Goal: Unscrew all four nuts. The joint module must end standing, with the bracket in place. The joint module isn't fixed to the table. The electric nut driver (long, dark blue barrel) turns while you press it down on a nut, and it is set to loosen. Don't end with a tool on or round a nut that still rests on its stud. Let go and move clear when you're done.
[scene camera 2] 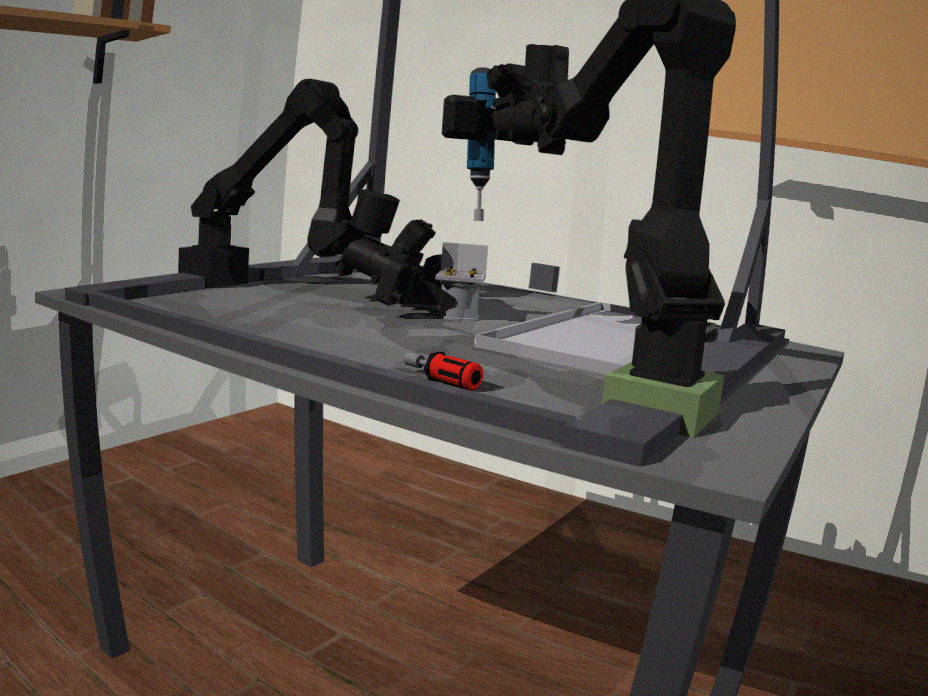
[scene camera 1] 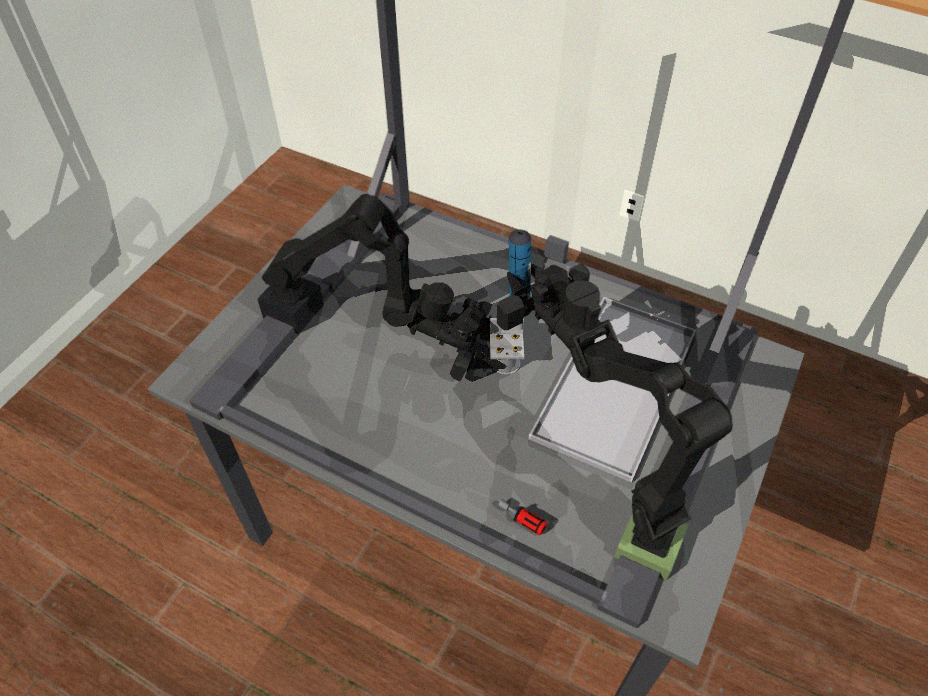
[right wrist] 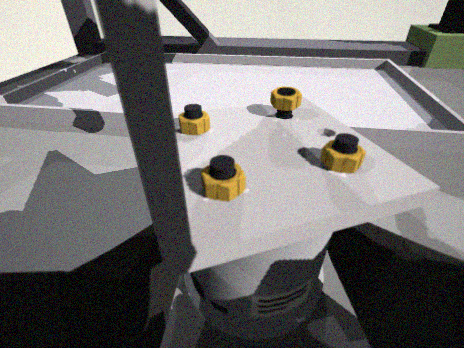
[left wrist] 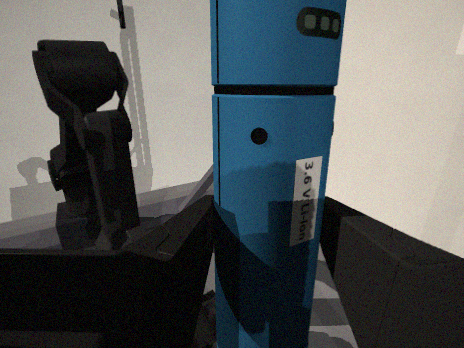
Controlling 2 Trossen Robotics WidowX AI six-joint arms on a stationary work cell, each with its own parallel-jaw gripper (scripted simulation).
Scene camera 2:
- my left gripper: 479, 124
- my right gripper: 462, 299
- blue electric nut driver: 480, 154
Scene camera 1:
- my left gripper: 517, 269
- my right gripper: 508, 356
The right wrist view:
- my right gripper: 254, 218
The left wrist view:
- my left gripper: 265, 206
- blue electric nut driver: 273, 106
